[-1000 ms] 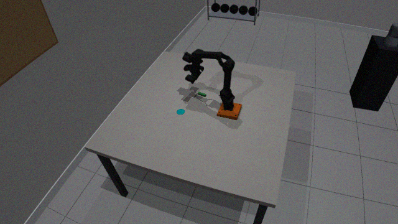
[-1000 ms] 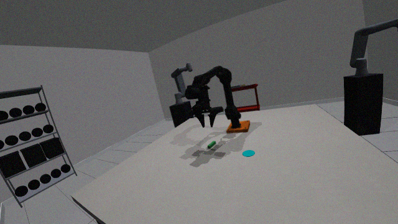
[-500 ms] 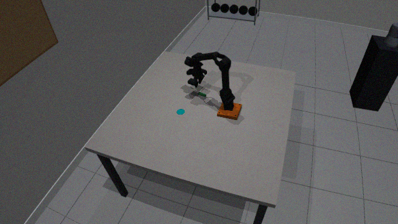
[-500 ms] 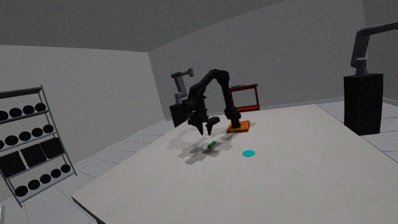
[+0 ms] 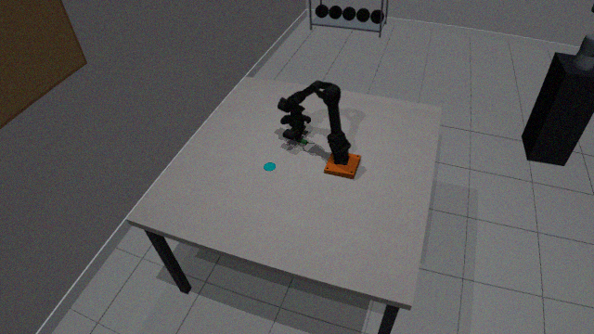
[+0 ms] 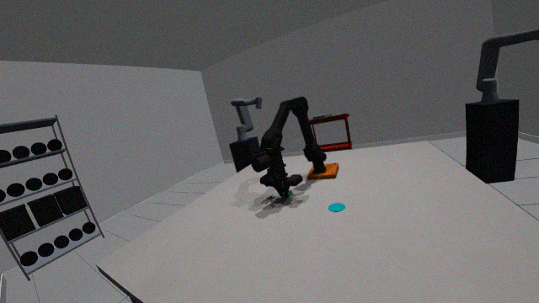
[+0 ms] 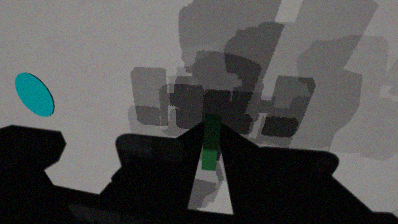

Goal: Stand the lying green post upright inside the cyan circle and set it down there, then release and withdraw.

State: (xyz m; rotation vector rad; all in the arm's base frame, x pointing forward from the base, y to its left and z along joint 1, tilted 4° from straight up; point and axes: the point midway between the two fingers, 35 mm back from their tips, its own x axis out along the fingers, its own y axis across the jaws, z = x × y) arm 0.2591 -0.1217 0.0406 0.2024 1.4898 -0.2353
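The cyan circle lies 8 cm ahead of my gripper tip, 22 cm to the left of it and 1 cm below it. The rest, counted from my gripper tip: green post: 2 cm behind, 1 cm to the left.
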